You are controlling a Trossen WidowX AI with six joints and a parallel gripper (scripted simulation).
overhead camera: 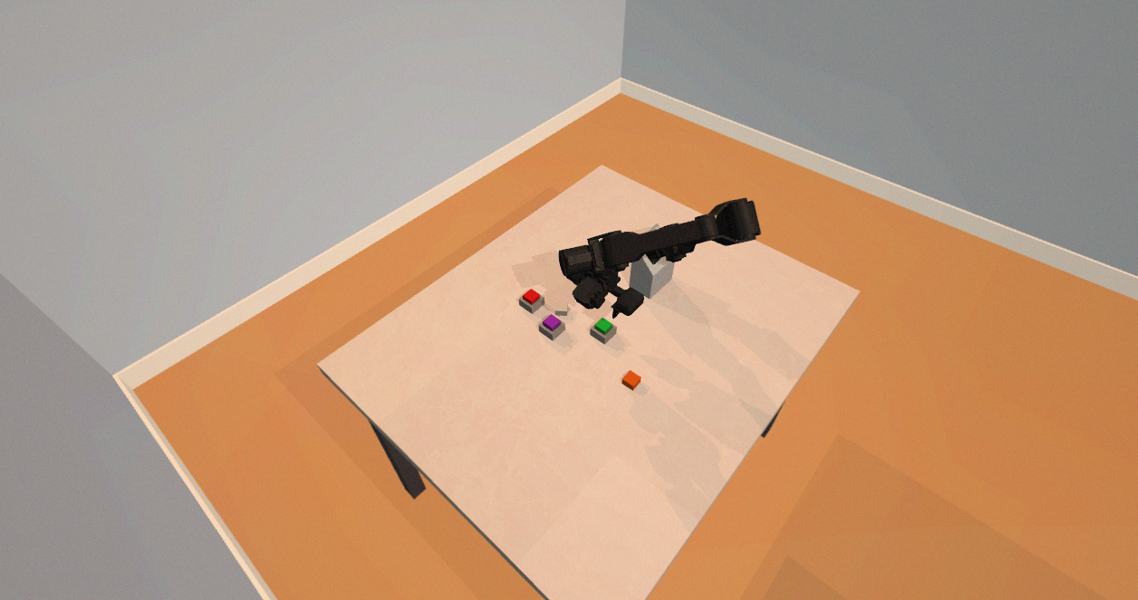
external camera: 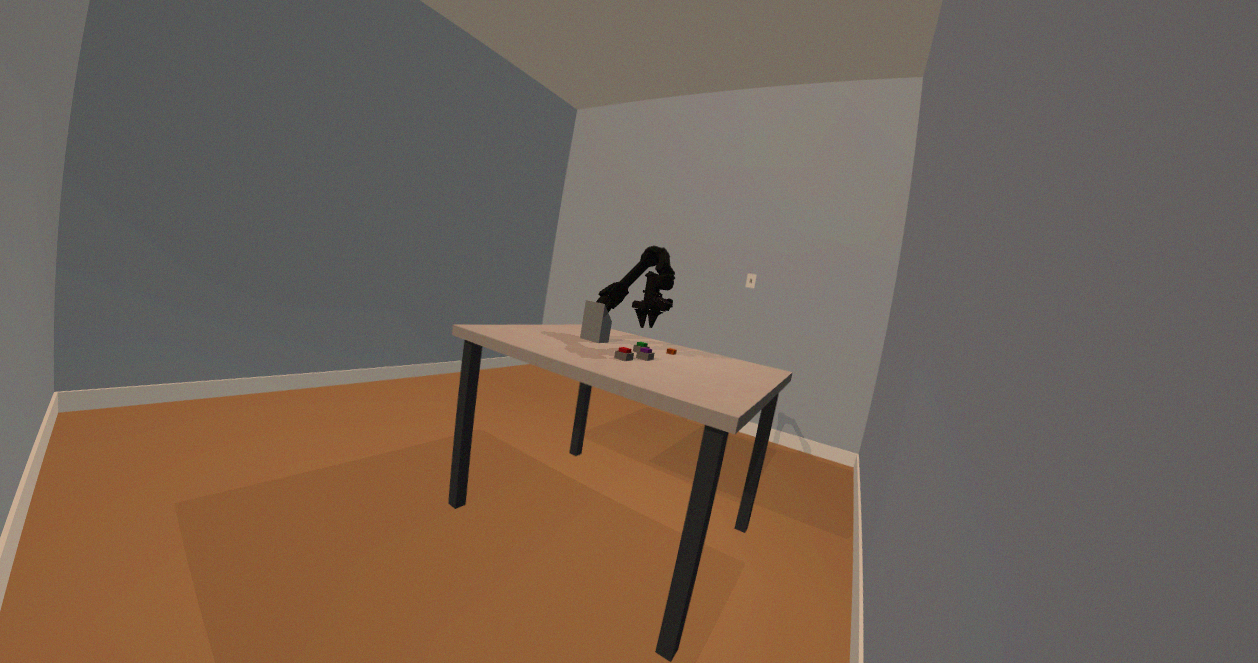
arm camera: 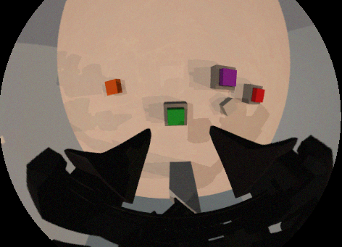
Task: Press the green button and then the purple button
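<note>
The green button lies 7 cm below my gripper tip and 1 cm behind it. From my gripper tip the other things lie so: white block: 13 cm to the right, 9 cm below; purple button: 11 cm to the right, 7 cm below, 6 cm ahead; orange block: 14 cm to the left, 9 cm below, 7 cm ahead.
</note>
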